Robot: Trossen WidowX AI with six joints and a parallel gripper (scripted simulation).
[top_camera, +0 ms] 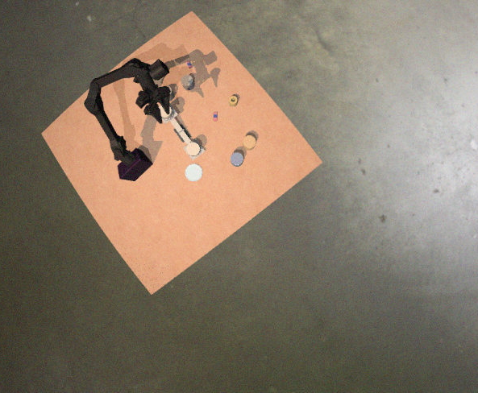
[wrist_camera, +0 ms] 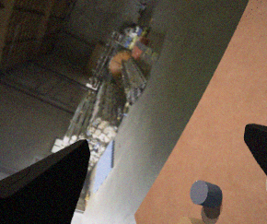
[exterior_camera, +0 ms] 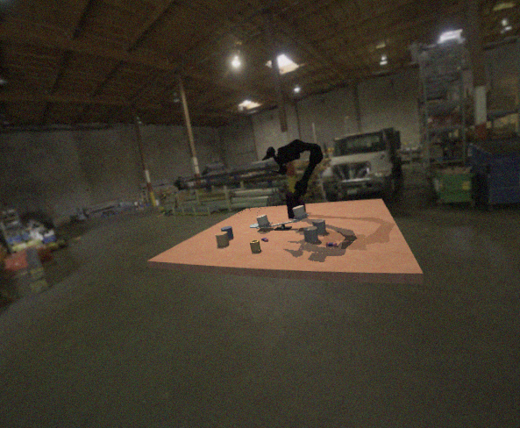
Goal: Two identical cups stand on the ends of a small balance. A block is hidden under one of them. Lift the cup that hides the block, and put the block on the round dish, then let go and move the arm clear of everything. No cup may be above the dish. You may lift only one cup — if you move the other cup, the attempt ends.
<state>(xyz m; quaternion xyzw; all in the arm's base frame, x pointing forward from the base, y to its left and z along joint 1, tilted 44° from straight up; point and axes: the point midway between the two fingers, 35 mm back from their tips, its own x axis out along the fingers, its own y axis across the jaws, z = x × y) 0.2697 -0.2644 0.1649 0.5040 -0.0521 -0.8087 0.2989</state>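
The cup is 350 mm below my gripper tip, 100 mm to the right of it and 10 mm behind it. Also, from my gripper tip: teal block: 370 mm below, 80 mm to the right; then balance beam: 370 mm below, 60 mm to the left, 20 mm ahead; then balance: 390 mm below, 60 mm to the left, 20 mm ahead.
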